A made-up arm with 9 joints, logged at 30 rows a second.
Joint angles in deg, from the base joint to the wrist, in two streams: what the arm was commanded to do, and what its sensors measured. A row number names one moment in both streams.
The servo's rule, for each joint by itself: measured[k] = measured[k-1] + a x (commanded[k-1-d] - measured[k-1]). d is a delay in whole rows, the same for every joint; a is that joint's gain. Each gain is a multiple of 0.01, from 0.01 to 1. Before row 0 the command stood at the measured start. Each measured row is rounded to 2 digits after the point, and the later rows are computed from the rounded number. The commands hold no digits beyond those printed.
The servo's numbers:
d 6
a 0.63 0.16 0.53 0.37 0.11 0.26 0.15 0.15 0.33
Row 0, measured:
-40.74, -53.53, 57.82, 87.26, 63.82, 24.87, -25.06, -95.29, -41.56
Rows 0 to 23, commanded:
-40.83, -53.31, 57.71, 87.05, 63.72, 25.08, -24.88, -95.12, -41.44
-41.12, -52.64, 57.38, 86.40, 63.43, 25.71, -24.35, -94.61, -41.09
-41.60, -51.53, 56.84, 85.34, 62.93, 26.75, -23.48, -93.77, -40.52
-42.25, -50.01, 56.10, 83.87, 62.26, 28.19, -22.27, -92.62, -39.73
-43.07, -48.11, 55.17, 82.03, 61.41, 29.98, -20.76, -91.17, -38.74
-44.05, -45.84, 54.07, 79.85, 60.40, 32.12, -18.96, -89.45, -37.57
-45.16, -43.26, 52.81, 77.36, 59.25, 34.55, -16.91, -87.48, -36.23
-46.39, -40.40, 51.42, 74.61, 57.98, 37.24, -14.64, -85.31, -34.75
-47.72, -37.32, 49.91, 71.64, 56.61, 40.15, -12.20, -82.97, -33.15
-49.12, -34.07, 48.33, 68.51, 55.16, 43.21, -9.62, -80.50, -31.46
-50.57, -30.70, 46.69, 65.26, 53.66, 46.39, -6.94, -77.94, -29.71
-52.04, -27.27, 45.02, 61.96, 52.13, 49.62, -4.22, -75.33, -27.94
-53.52, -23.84, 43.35, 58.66, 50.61, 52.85, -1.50, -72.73, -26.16
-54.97, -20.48, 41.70, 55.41, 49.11, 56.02, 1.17, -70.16, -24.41
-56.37, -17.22, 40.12, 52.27, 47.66, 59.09, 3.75, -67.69, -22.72
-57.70, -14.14, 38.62, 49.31, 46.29, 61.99, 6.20, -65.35, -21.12
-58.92, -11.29, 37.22, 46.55, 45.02, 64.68, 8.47, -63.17, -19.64
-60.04, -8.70, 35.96, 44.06, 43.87, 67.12, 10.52, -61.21, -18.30
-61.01, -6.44, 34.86, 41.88, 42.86, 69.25, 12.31, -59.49, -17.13
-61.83, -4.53, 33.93, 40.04, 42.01, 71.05, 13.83, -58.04, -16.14
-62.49, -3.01, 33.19, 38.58, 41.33, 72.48, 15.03, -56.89, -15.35
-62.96, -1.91, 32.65, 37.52, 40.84, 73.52, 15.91, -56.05, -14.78
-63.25, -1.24, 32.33, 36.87, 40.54, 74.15, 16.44, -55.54, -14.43
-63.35, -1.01, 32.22, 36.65, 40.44, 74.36, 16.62, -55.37, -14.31
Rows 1 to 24, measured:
-40.74, -53.53, 57.82, 87.26, 63.82, 24.87, -25.06, -95.29, -41.56
-40.74, -53.53, 57.82, 87.26, 63.82, 24.87, -25.06, -95.29, -41.56
-40.74, -53.53, 57.82, 87.26, 63.82, 24.87, -25.06, -95.29, -41.56
-40.74, -53.53, 57.82, 87.26, 63.82, 24.87, -25.06, -95.29, -41.56
-40.74, -53.53, 57.82, 87.26, 63.82, 24.87, -25.06, -95.29, -41.56
-40.74, -53.53, 57.82, 87.26, 63.82, 24.87, -25.06, -95.29, -41.56
-40.80, -53.49, 57.76, 87.18, 63.81, 24.92, -25.03, -95.26, -41.52
-41.00, -53.35, 57.56, 86.89, 63.77, 25.13, -24.93, -95.16, -41.38
-41.38, -53.06, 57.18, 86.32, 63.68, 25.55, -24.71, -94.95, -41.10
-41.93, -52.57, 56.61, 85.41, 63.52, 26.24, -24.34, -94.60, -40.65
-42.65, -51.86, 55.85, 84.16, 63.29, 27.21, -23.80, -94.09, -40.02
-43.53, -50.90, 54.91, 82.57, 62.97, 28.49, -23.07, -93.39, -39.21
-44.56, -49.68, 53.80, 80.64, 62.56, 30.07, -22.15, -92.50, -38.23
-45.71, -48.20, 52.54, 78.41, 62.06, 31.93, -21.02, -91.42, -37.08
-46.98, -46.46, 51.15, 75.91, 61.46, 34.07, -19.70, -90.15, -35.78
-48.33, -44.48, 49.66, 73.17, 60.77, 36.45, -18.19, -88.70, -34.35
-49.74, -42.28, 48.09, 70.24, 59.99, 39.03, -16.50, -87.09, -32.82
-51.19, -39.88, 46.46, 67.18, 59.13, 41.78, -14.66, -85.33, -31.21
-52.66, -37.31, 44.81, 64.03, 58.19, 44.66, -12.69, -83.44, -29.54
-54.12, -34.62, 43.16, 60.84, 57.19, 47.61, -10.61, -81.45, -27.85
-55.54, -31.84, 41.55, 57.67, 56.14, 50.59, -8.46, -79.39, -26.16
-56.90, -29.01, 40.00, 54.58, 55.06, 53.55, -6.26, -77.28, -24.50
-58.17, -26.17, 38.53, 51.61, 53.96, 56.44, -4.05, -75.16, -22.90
-59.35, -23.37, 37.17, 48.82, 52.85, 59.22, -1.86, -73.07, -21.38

